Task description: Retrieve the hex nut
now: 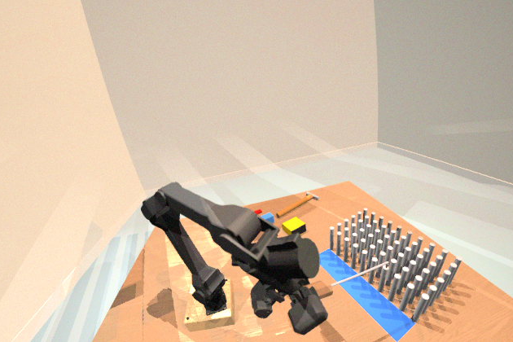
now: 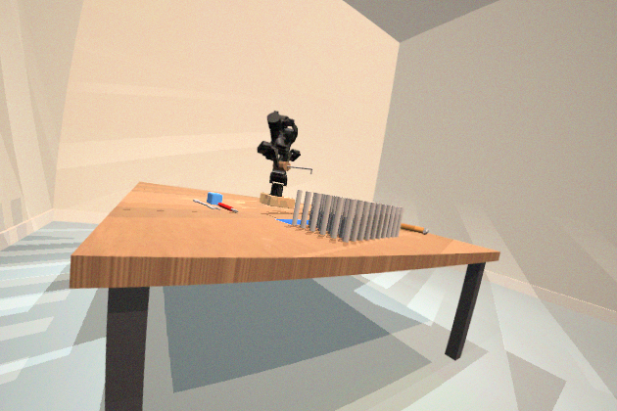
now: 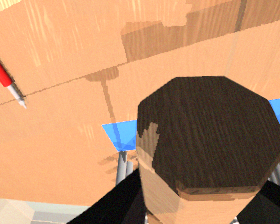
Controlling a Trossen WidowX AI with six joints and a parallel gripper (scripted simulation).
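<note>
Now: gripper tip 200 mm short of the blue taped strip, 60 mm to the right of it and 180 mm above it. The rest, counted from my gripper tip: small red cube (70 mm ahead, 430 mm to the left, 180 mm below); then wooden-handled tool (100 mm ahead, 10 mm to the right); then yellow-and-black block (160 mm ahead, 420 mm to the left, 160 mm below).
</note>
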